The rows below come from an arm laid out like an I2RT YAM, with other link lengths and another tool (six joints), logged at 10 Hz.
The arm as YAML. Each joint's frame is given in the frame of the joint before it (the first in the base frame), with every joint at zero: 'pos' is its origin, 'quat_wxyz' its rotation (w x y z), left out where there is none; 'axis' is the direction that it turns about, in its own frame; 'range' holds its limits. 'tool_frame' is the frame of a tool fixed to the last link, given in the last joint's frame.
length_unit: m
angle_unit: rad
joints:
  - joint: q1
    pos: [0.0, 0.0, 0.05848]
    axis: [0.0, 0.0, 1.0]
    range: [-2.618, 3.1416]
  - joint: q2
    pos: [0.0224, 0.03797, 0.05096]
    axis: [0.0, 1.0, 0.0]
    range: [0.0, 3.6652]
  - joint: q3
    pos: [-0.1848, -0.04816, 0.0]
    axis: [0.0, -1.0, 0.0]
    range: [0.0, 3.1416]
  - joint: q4
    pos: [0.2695, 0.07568, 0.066]
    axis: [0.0, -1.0, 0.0]
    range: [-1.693, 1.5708]
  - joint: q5
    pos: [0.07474, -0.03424, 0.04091]
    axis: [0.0, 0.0, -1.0]
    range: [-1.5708, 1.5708]
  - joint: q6
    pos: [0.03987, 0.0, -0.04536]
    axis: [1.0, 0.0, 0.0]
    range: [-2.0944, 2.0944]
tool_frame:
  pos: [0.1, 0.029, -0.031]
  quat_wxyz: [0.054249, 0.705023, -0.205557, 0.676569]
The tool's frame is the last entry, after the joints.
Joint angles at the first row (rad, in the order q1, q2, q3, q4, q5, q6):
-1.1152 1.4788 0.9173 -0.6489 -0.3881 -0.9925
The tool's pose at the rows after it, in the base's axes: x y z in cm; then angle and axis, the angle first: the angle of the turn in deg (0 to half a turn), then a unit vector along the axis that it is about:
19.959, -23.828, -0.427, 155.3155, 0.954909, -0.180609, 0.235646
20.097, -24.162, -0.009, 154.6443, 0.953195, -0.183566, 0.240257
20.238, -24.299, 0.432, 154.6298, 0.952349, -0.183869, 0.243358
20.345, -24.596, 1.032, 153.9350, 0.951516, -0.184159, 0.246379
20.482, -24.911, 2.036, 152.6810, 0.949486, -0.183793, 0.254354
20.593, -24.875, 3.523, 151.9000, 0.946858, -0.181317, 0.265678
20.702, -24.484, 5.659, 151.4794, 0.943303, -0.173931, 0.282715
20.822, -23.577, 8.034, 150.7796, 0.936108, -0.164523, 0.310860
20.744, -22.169, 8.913, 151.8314, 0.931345, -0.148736, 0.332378
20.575, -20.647, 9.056, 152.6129, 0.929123, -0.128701, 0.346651
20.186, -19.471, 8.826, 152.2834, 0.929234, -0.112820, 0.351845
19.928, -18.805, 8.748, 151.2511, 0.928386, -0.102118, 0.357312
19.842, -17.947, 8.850, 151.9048, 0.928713, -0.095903, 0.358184
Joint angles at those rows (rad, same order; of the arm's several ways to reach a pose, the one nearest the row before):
-1.1152 1.4757 0.9158 -0.6367 -0.3835 -0.9879
-1.1167 1.4695 0.9234 -0.6336 -0.3835 -0.9818
-1.1167 1.4681 0.9372 -0.6442 -0.3881 -0.9802
-1.1167 1.4604 0.9510 -0.6519 -0.3850 -0.9787
-1.1167 1.4344 0.9603 -0.6595 -0.3835 -0.9771
-1.1167 1.3915 0.9710 -0.6886 -0.3927 -0.9787
-1.1167 1.3316 0.9894 -0.7422 -0.4156 -0.9879
-1.1152 1.2353 0.9818 -0.7867 -0.4524 -0.9940
-1.1152 1.1586 0.9466 -0.8221 -0.5014 -1.0169
-1.1076 1.0819 0.8929 -0.8467 -0.5337 -1.0460
-1.0999 1.0052 0.8331 -0.8605 -0.5384 -1.0706
-1.0938 0.9406 0.7870 -0.8621 -0.5354 -1.0845
-1.0830 0.9067 0.7716 -0.8881 -0.5399 -1.0876

